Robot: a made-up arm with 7 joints. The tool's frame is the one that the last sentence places.
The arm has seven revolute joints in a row. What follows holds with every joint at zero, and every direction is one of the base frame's. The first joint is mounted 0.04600 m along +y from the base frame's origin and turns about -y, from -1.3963 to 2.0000 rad. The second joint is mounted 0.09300 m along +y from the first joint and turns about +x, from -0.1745 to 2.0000 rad. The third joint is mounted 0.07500 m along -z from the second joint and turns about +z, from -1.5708 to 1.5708 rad. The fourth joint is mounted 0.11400 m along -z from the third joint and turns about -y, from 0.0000 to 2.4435 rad. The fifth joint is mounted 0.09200 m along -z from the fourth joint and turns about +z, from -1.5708 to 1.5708 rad. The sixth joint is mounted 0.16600 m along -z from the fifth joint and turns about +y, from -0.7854 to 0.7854 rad. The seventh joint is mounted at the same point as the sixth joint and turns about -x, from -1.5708 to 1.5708 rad. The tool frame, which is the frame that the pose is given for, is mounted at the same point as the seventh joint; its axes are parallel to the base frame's.
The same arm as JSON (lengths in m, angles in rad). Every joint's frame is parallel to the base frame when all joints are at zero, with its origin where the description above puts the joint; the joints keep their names.
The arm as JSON. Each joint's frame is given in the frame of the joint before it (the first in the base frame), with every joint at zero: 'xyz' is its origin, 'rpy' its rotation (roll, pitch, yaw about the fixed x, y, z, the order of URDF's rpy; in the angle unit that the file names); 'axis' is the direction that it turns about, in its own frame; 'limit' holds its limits. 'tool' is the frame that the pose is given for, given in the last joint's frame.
{"units": {"length": "m", "angle": "rad"}, "joints": [{"name": "joint 1", "type": "revolute", "origin": {"xyz": [0.0, 0.046, 0.0], "rpy": [0.0, 0.0, 0.0]}, "axis": "-y", "limit": {"lower": -1.3963, "upper": 2.0}}, {"name": "joint 2", "type": "revolute", "origin": {"xyz": [0.0, 0.093, 0.0], "rpy": [0.0, 0.0, 0.0]}, "axis": "+x", "limit": {"lower": -0.1745, "upper": 2.0}}, {"name": "joint 3", "type": "revolute", "origin": {"xyz": [0.0, 0.0, -0.075], "rpy": [0.0, 0.0, 0.0]}, "axis": "+z", "limit": {"lower": -1.5708, "upper": 1.5708}}, {"name": "joint 4", "type": "revolute", "origin": {"xyz": [0.0, 0.0, -0.114], "rpy": [0.0, 0.0, 0.0]}, "axis": "-y", "limit": {"lower": 0.0, "upper": 2.4435}}, {"name": "joint 5", "type": "revolute", "origin": {"xyz": [0.0, 0.0, -0.092], "rpy": [0.0, 0.0, 0.0]}, "axis": "+z", "limit": {"lower": -1.5708, "upper": 1.5708}}, {"name": "joint 6", "type": "revolute", "origin": {"xyz": [0.0, 0.0, -0.166], "rpy": [0.0, 0.0, 0.0]}, "axis": "+y", "limit": {"lower": -0.7854, "upper": 0.7854}}, {"name": "joint 7", "type": "revolute", "origin": {"xyz": [0.0, 0.0, 0.0], "rpy": [0.0, 0.0, 0.0]}, "axis": "-x", "limit": {"lower": -1.5708, "upper": 1.5708}}], "tool": {"origin": {"xyz": [0.0, 0.0, 0.0], "rpy": [0.0, 0.0, 0.0]}}}
